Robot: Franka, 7 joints.
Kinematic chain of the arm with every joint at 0, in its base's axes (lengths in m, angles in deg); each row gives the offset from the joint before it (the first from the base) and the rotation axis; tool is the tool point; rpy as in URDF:
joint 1: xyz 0 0 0.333 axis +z
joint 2: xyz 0 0 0 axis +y
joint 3: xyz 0 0 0.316 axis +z
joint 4: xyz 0.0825 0 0 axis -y
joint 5: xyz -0.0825 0 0.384 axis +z
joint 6: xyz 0 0 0 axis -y
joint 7: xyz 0.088 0 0 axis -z
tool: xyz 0 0 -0.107 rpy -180 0 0
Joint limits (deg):
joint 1: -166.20..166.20
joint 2: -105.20..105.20
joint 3: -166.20..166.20
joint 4: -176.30..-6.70
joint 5: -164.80..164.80
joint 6: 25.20..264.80
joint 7: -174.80..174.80
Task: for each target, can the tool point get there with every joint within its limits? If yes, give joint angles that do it. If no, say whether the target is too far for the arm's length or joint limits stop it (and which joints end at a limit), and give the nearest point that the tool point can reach.
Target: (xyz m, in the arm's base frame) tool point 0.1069 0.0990 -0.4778
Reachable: no: joint limits stop it (at a limit: joint 2) | nearest point 0.1269 0.1175 -0.3492 | short by 0.131 m
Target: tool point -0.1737 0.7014 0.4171
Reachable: yes | joints 137.96 46.49 -42.02 -69.80 137.86 185.32 -13.01
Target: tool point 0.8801 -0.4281 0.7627
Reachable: no: too far | nearest point 0.7064 -0.3436 0.6779 | short by 0.211 m
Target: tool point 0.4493 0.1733 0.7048
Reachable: yes | joints -86.57 -67.31 45.15 -101.14 74.39 76.19 101.38
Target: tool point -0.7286 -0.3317 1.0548
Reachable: no: too far | nearest point -0.5799 -0.2640 0.9075 | short by 0.220 m
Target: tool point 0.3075 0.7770 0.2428
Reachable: yes | joints -91.59 -78.56 128.14 -41.30 45.79 131.57 -52.47
